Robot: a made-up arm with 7 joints.
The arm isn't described. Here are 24 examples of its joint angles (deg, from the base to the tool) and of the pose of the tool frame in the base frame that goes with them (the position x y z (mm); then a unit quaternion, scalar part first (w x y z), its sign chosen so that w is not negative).
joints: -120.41 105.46 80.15 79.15 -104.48 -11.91 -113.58
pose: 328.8 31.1 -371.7 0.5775 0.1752 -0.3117 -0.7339
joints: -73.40 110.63 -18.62 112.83 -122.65 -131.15 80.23
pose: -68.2 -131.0 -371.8 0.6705 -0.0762 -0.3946 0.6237
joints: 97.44 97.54 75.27 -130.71 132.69 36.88 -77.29
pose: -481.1 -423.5 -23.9 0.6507 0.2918 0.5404 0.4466
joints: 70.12 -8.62 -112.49 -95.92 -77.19 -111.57 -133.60
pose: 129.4 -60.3 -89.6 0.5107 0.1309 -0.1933 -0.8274
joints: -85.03 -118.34 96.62 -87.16 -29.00 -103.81 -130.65
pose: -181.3 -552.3 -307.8 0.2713 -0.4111 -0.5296 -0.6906
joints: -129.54 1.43 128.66 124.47 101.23 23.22 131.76
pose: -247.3 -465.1 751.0 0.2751 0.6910 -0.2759 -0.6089
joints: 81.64 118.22 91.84 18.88 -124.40 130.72 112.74
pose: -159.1 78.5 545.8 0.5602 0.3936 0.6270 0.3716
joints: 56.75 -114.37 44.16 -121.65 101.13 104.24 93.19
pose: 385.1 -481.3 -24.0 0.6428 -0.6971 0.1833 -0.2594
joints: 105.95 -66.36 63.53 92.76 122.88 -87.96 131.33
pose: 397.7 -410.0 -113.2 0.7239 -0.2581 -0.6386 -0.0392
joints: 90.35 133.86 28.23 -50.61 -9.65 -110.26 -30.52
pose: 199.5 -144.6 587.7 0.5888 -0.0717 0.5212 -0.6136
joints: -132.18 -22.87 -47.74 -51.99 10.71 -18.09 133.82
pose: 322.1 -475.7 -205.2 0.2390 -0.0731 0.2866 -0.9249
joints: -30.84 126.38 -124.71 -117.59 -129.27 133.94 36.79
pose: 66.9 -429.7 173.6 0.5375 0.5071 0.0842 -0.6685
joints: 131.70 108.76 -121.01 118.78 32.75 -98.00 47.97
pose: -368.6 89.6 -45.4 0.8065 0.1862 -0.5176 0.2170
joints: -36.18 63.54 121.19 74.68 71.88 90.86 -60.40
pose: -158.5 -34.3 -230.7 0.6608 0.4782 0.2239 -0.5334
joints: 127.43 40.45 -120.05 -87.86 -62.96 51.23 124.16
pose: 36.5 -281.6 -219.9 0.5003 -0.4924 -0.5123 0.4946
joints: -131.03 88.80 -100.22 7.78 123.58 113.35 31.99
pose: -216.5 -184.3 -100.8 0.1918 -0.6527 0.6386 0.3597
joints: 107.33 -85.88 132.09 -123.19 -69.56 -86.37 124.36
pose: 235.3 -155.0 735.7 0.4524 0.7622 -0.0842 -0.4553
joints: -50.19 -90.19 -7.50 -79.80 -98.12 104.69 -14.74
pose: 77.5 -163.4 250.7 0.0790 0.2906 -0.1209 0.9459
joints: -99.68 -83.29 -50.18 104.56 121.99 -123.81 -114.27
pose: -344.4 -315.5 -78.0 0.7817 0.5471 0.0022 -0.2994
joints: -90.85 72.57 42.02 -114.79 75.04 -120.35 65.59
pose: 410.4 55.6 -190.2 0.7144 -0.1402 -0.2629 -0.6331
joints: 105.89 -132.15 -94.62 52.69 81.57 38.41 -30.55
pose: 146.7 -682.4 476.0 0.8682 -0.2956 -0.1793 0.3559
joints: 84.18 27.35 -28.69 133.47 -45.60 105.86 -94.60
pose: 600.3 -305.4 295.7 0.4880 0.6041 -0.5776 -0.2515
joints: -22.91 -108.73 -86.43 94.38 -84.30 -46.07 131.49
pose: -130.7 -431.0 710.1 0.5654 -0.0969 0.6948 0.4339
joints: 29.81 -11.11 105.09 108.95 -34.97 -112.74 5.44
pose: 526.0 -101.1 163.5 0.5745 0.0046 0.5859 -0.5716
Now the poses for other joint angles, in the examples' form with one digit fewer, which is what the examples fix.
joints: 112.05 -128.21 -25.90 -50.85 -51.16 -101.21 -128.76
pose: -359 -136 29 0.184 0.803 0.046 0.565
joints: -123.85 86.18 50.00 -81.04 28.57 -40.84 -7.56
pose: -178 -436 -348 0.258 0.813 0.386 0.352
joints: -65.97 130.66 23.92 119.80 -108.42 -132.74 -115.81
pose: 49 -243 -201 0.495 0.626 0.340 0.498
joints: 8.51 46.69 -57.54 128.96 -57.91 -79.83 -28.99
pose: 1 -490 -189 0.331 -0.614 -0.714 0.055
